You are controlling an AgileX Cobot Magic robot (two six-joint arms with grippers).
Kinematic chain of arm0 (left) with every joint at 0, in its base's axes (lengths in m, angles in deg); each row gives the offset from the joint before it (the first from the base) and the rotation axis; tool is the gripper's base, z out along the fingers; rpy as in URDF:
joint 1: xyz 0 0 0.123 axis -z
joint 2: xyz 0 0 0 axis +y
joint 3: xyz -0.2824 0 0.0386 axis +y
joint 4: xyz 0.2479 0 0.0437 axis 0.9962 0 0.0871
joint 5: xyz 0 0 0 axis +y
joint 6: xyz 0.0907 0 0.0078 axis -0.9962 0 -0.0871
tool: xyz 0 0 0 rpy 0 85 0
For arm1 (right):
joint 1: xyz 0 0 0.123 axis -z
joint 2: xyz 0 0 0 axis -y
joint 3: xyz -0.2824 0 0.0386 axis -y
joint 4: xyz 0.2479 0 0.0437 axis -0.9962 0 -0.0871
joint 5: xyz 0 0 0 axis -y
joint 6: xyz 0.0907 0 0.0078 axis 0.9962 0 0.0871
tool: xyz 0 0 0 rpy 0 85 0
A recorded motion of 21 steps. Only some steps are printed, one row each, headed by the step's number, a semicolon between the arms.
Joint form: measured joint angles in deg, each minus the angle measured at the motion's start. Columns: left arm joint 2, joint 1, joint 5, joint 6, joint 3, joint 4; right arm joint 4, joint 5, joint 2, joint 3, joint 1, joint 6.
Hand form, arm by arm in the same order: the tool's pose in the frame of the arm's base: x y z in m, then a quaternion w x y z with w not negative. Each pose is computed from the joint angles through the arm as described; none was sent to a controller.
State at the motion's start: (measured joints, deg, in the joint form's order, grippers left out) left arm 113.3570 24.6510 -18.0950 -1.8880 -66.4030 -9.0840; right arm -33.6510 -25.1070 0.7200 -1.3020 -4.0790 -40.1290
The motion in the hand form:
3: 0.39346 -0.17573 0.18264 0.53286 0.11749 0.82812 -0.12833; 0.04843 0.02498 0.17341 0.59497 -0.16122 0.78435 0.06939
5: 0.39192 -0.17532 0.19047 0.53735 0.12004 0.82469 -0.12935; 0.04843 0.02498 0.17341 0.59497 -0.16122 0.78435 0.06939
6: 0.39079 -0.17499 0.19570 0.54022 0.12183 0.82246 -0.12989; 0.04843 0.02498 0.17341 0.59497 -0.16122 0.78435 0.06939
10: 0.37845 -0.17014 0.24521 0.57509 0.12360 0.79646 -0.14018; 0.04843 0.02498 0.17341 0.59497 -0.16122 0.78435 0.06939
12: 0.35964 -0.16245 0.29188 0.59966 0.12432 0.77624 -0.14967; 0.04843 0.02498 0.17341 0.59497 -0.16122 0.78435 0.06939
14: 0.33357 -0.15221 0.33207 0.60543 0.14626 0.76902 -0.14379; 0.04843 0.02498 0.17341 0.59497 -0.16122 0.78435 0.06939
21: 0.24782 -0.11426 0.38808 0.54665 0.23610 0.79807 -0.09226; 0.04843 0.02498 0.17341 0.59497 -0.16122 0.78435 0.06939
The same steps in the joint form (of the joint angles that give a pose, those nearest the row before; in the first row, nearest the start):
3: -0.57 0.00 0.06 -0.02 0.00 0.06; -0.01 0.00 0.00 0.00 0.00 -0.01
5: -1.72 0.00 0.59 -0.07 0.00 0.37; -0.01 0.00 0.00 0.00 0.00 -0.01
6: -2.49 0.00 0.97 -0.12 0.00 0.57; -0.01 0.00 0.00 0.00 0.00 -0.01
10: -9.62 0.00 3.05 -0.19 0.00 1.23; -0.01 0.00 0.00 0.00 0.00 -0.01
12: -17.00 0.00 6.70 -0.27 0.00 1.50; -0.01 0.00 0.00 0.00 0.00 -0.01
14: -24.69 0.00 13.84 -2.25 0.00 2.21; -0.01 0.00 0.00 0.00 0.00 -0.01
21: -43.66 -0.48 40.86 -9.91 1.68 4.57; -0.01 0.00 0.00 0.00 0.00 -0.01

